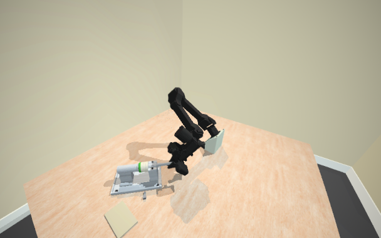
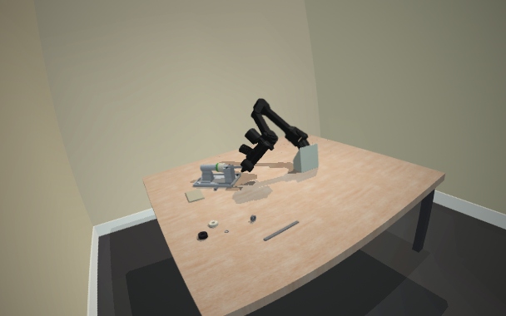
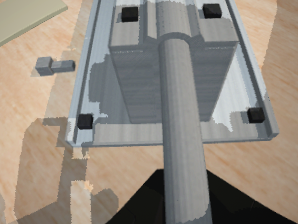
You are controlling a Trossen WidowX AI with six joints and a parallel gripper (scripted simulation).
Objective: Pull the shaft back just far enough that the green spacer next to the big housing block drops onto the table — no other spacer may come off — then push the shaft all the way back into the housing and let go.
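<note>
Now: gripper tip 30 mm short of the grey shaft, 30 mm to the left of it and 20 mm below it. The rest, counted from my gripper tip: tan square plate (270 mm ahead, 30 mm to the right, 50 mm below); then cream spacer (70 mm ahead, 80 mm to the right, 20 mm above); then green spacer (90 mm ahead, 100 mm to the right, 20 mm above).
</note>
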